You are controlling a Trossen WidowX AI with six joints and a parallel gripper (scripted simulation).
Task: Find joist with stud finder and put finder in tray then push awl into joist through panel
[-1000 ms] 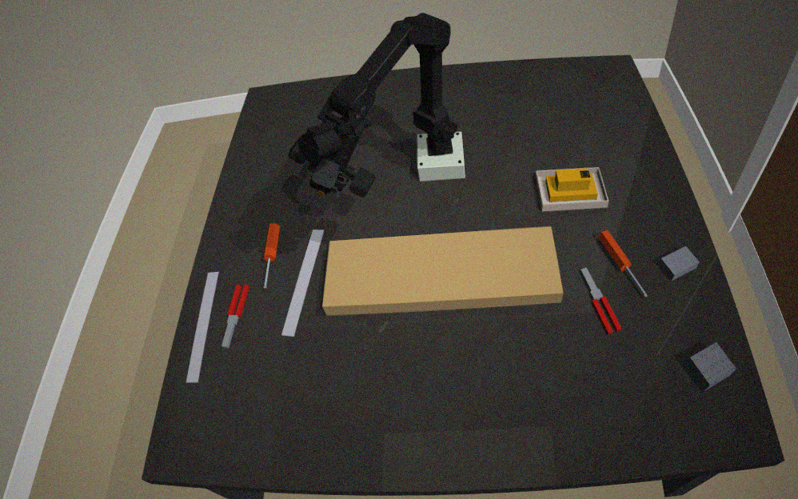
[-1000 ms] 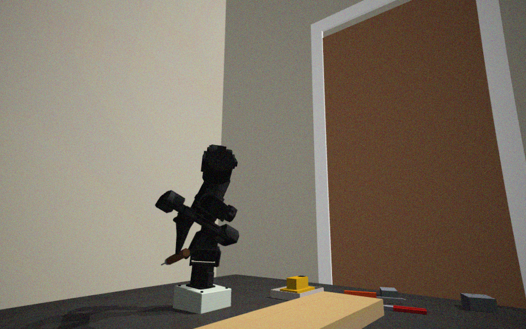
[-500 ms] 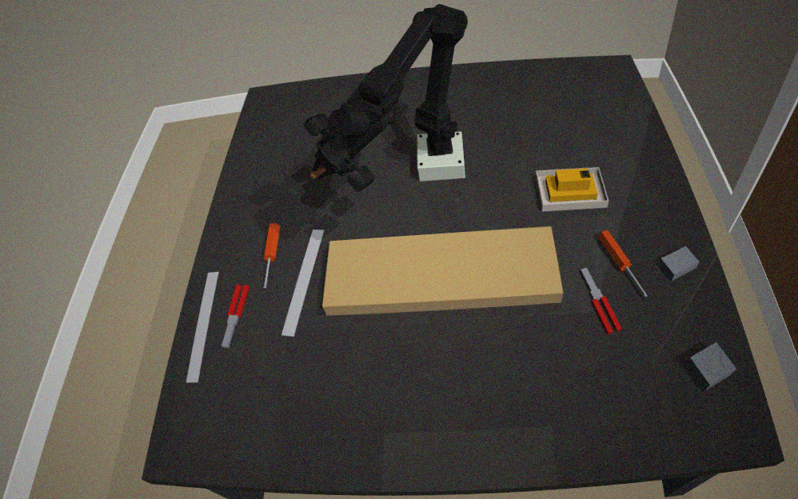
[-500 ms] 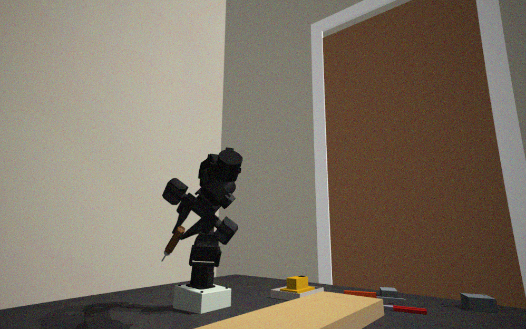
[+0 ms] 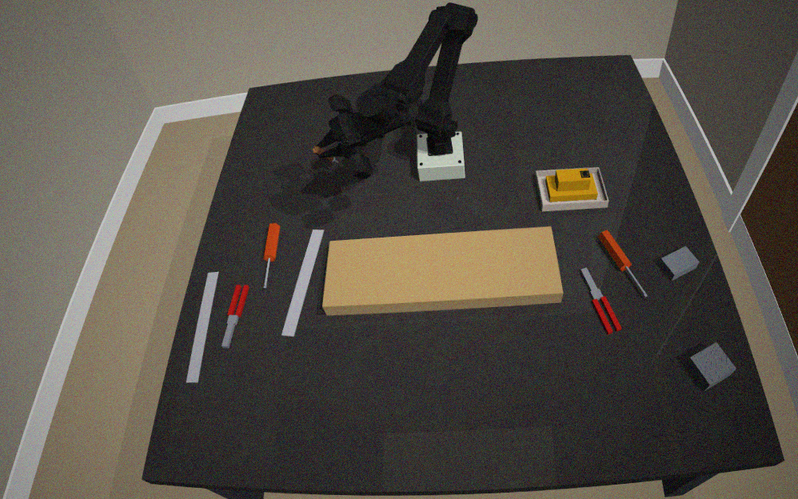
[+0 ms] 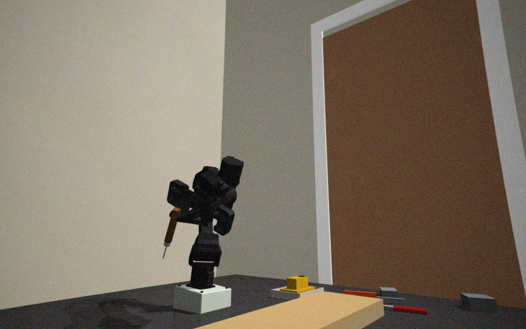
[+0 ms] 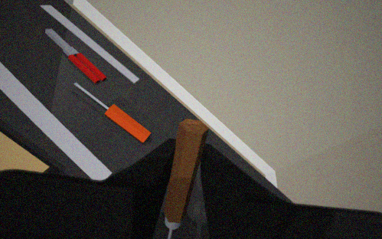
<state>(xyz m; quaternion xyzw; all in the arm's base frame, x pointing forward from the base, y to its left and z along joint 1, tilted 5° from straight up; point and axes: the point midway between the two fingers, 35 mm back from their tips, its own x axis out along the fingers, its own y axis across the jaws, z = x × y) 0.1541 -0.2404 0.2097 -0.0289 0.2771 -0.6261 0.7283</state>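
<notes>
The awl lies 30 mm behind my gripper tip, 10 mm to the left of it and 50 mm below it. The rest, counted from my gripper tip: white tray (10 mm behind, 590 mm to the left, 230 mm below); yellow stud finder (10 mm behind, 600 mm to the left, 190 mm below).
</notes>
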